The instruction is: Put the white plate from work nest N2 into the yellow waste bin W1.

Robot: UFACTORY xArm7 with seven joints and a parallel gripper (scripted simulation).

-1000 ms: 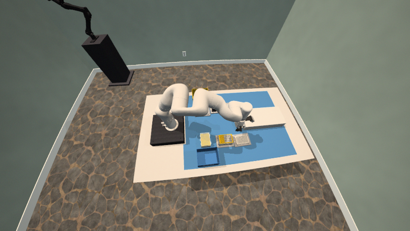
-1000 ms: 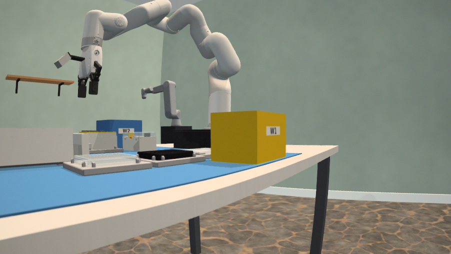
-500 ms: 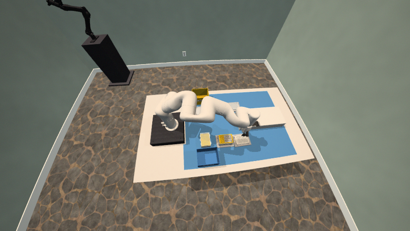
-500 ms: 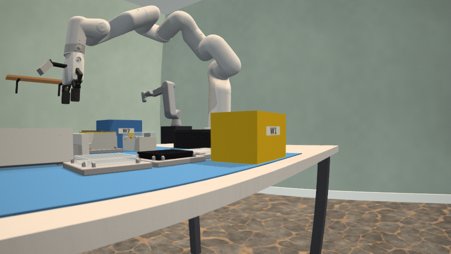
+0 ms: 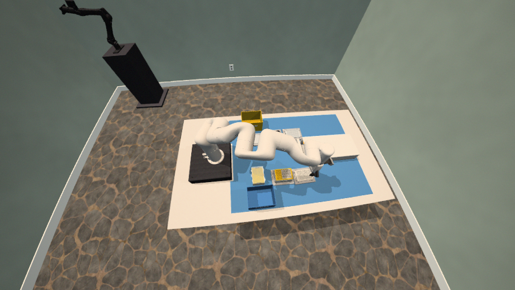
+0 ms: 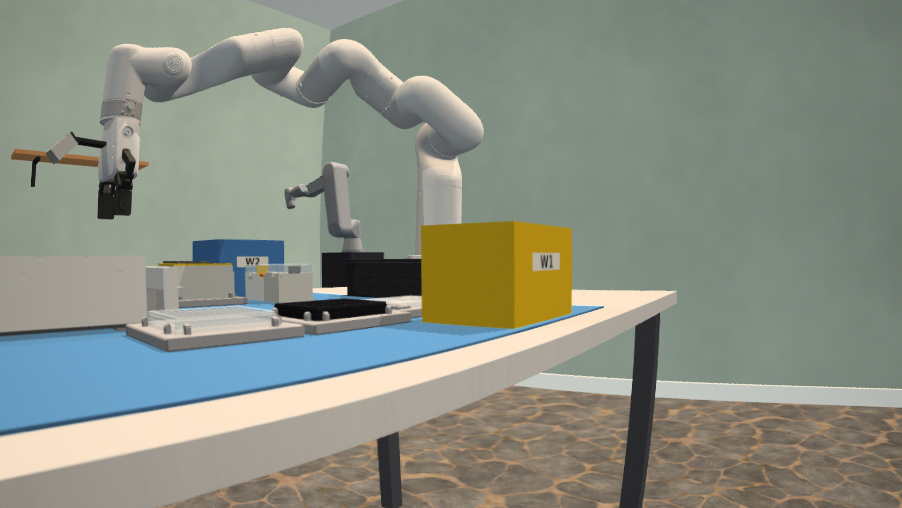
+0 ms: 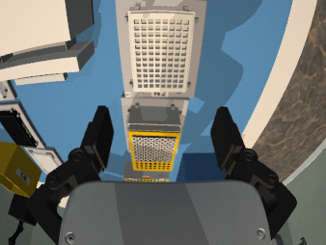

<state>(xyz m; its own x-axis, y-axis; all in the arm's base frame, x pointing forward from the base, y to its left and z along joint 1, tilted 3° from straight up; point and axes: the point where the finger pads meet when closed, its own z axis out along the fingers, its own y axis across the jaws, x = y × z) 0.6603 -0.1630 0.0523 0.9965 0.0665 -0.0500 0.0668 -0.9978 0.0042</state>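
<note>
Now: hand 140 mm above the white plate. Round my hand: drawer (200 mm to the left, 130 mm below, 130 mm ahead); then grey nest N2 (150 mm below); then yellow rack (170 mm behind, 100 mm below, 10 mm to the right).
</note>
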